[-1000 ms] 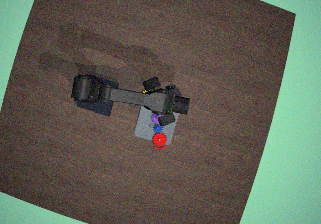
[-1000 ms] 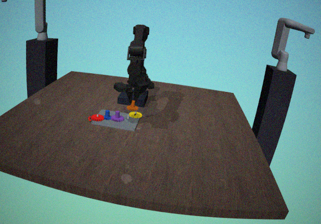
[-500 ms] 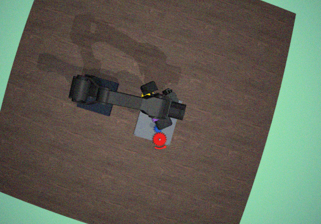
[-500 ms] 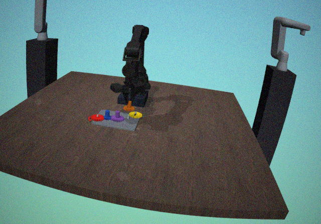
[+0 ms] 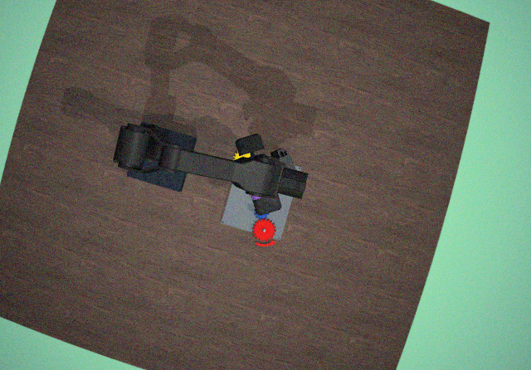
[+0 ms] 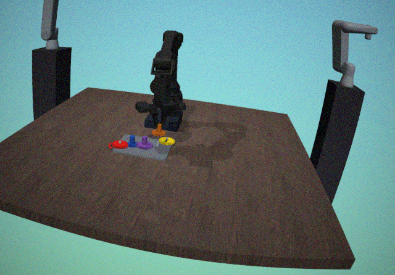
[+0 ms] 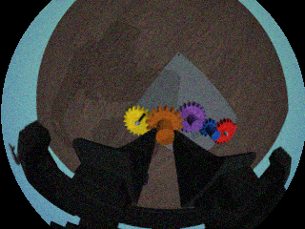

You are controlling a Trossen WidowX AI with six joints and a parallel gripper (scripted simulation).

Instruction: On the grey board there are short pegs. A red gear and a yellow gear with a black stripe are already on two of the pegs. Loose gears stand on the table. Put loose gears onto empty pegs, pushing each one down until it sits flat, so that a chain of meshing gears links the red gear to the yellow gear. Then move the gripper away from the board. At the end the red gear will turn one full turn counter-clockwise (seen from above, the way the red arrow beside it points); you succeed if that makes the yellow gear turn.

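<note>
The orange gear lies 1 cm below my gripper tip. From my gripper tip the other things lie so: yellow gear (7 cm below, 5 cm behind, 3 cm to the left); then blue gear (10 cm to the right, 6 cm below, 4 cm ahead); then purple gear (6 cm below, 5 cm to the right, 3 cm ahead).
</note>
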